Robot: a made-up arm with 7 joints. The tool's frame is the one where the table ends. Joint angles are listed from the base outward.
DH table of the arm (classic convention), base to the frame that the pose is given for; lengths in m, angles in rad. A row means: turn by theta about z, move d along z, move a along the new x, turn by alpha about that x. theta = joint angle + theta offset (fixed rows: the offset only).
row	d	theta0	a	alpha
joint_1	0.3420	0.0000	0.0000	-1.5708
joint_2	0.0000	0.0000	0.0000	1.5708
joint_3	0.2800	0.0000	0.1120	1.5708
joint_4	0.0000	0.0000	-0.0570	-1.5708
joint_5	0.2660	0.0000	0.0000	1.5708
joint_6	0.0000	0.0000	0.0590	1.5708
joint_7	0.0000	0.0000	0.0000	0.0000
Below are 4 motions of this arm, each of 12 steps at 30 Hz.
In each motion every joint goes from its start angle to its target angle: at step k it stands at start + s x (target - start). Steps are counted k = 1, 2, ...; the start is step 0. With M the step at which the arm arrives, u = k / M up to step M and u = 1 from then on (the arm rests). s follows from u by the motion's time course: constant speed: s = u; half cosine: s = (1 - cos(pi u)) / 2; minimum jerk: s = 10 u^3 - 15 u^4 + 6 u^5.
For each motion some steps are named. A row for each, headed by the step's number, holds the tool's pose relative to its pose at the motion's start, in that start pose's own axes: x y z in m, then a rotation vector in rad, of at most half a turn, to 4 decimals.
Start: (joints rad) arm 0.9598 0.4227 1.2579 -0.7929 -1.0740 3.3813 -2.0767
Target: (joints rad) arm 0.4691 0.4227 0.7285 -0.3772 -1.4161 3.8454 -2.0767
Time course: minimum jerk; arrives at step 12
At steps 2, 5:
2: -0.0058 -0.0084 -0.0036 0.0074 -0.0208 -0.0417
5: -0.0606 -0.0690 -0.0441 0.0594 -0.1565 -0.4277

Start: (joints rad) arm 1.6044 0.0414 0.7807 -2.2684 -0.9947 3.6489 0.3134
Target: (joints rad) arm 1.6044 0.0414 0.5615 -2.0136 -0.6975 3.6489 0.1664
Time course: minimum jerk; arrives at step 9
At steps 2, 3, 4, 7, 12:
2: 0.0014 0.0086 -0.0021 -0.0349 0.0111 0.0066
3: 0.0037 0.0235 -0.0065 -0.0959 0.0304 0.0173
4: 0.0067 0.0440 -0.0140 -0.1811 0.0571 0.0310
7: 0.0140 0.0989 -0.0431 -0.4200 0.1312 0.0609
12: 0.0150 0.1064 -0.0483 -0.4544 0.1419 0.0642

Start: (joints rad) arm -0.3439 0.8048 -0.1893 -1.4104 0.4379 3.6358 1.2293
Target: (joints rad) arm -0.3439 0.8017 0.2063 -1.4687 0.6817 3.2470 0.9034
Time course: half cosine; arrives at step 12
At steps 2, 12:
2: -0.0078 0.0019 0.0001 -0.0347 -0.0234 0.0066
12: -0.1239 0.0238 -0.0198 -0.4556 -0.4873 0.0610

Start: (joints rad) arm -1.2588 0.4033 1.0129 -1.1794 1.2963 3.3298 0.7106
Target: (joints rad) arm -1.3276 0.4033 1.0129 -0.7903 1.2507 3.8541 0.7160
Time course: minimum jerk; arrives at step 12
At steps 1, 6, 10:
1: -0.0001 -0.0006 -0.0003 0.0038 0.0014 0.0001
6: -0.0097 -0.0529 -0.0344 0.3722 0.1405 0.0324
10: -0.0187 -0.0909 -0.0730 0.7140 0.2714 0.1024

